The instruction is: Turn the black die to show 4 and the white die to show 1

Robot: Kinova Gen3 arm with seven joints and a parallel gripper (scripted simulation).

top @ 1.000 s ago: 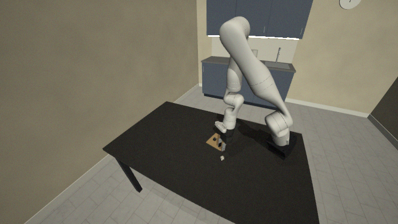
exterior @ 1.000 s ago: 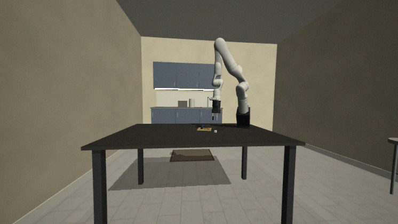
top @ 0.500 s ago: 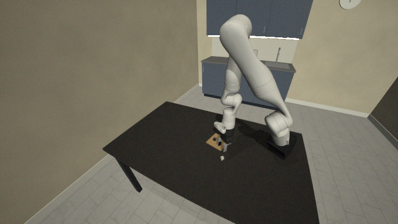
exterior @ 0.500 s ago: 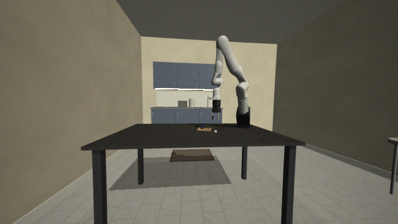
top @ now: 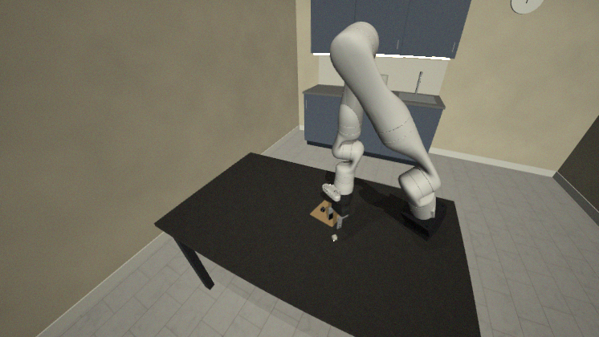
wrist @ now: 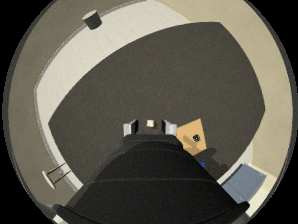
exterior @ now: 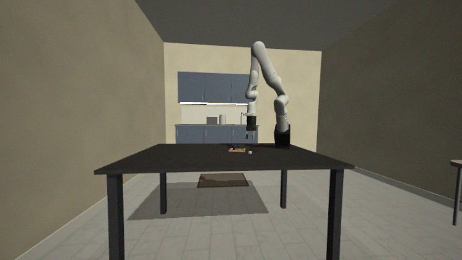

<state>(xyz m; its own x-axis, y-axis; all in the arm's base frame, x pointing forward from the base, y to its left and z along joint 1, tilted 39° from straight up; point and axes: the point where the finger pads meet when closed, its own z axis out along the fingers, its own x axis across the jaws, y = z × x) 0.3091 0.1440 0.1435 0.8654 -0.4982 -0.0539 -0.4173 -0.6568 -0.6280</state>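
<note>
My gripper is now 130 mm above the white die and 10 mm to the left of it. The rest, counted from my hand: tan mat 150 mm to the right, 140 mm below, 100 mm ahead; then black die 140 mm to the right, 130 mm ahead, 120 mm below; then blue die 290 mm to the right, 130 mm below, 120 mm ahead.
</note>
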